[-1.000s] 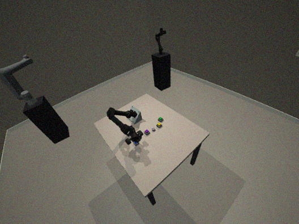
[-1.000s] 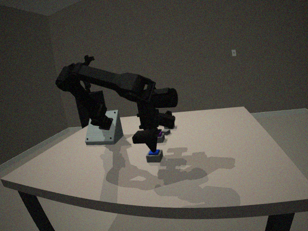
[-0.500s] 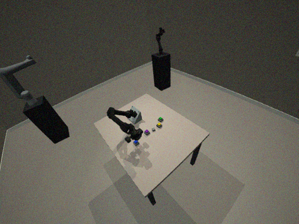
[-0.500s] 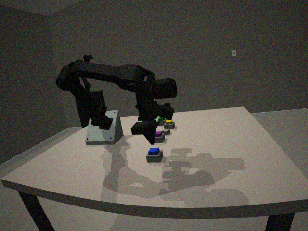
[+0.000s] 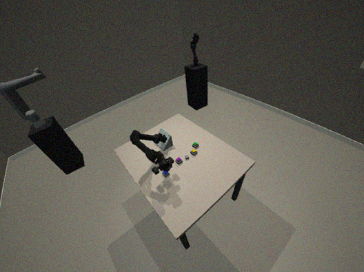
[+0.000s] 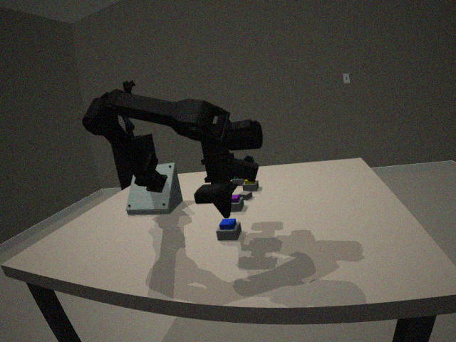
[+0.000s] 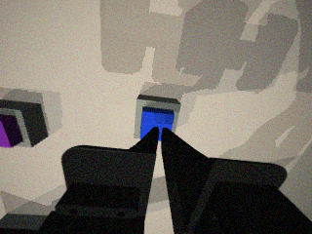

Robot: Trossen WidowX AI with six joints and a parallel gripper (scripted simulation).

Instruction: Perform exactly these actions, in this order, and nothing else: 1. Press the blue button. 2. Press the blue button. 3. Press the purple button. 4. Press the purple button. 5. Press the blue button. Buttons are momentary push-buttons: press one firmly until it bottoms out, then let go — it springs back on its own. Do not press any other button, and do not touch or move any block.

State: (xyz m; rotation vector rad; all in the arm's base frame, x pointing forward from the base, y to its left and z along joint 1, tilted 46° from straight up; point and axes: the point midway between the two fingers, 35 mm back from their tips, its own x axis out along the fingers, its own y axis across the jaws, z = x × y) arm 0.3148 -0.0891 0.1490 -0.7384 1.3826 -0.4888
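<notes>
My gripper tip is 20 mm above the blue button. The rest, counted from my gripper tip: yellow button (50 mm behind, 340 mm to the left, 20 mm below); then purple button (50 mm behind, 170 mm to the left, 20 mm below); then small grey block (40 mm behind, 250 mm to the left, 40 mm below).
</notes>
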